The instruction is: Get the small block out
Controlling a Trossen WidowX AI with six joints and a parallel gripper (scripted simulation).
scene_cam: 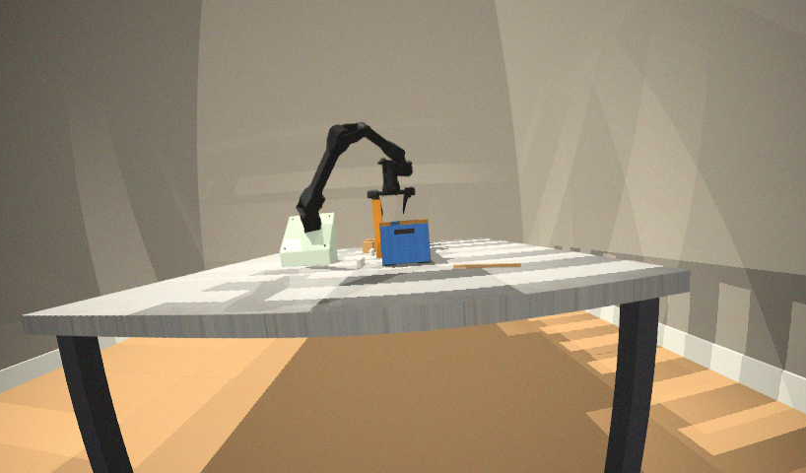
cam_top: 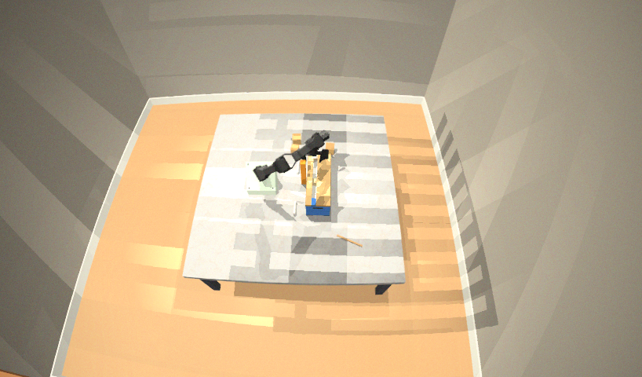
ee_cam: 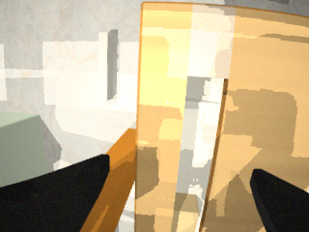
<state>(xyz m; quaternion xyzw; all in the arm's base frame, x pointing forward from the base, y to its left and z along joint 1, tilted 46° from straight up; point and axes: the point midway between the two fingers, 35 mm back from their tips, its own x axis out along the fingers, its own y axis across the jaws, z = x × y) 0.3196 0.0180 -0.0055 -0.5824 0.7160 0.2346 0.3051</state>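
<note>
Now: gripper tip 1 cm past the box, 9 cm to the left of it and 10 cm above it. From my gripper tip the other things lie so: thin wooden stick (16 cm ahead, 48 cm to the right, 16 cm below).
</note>
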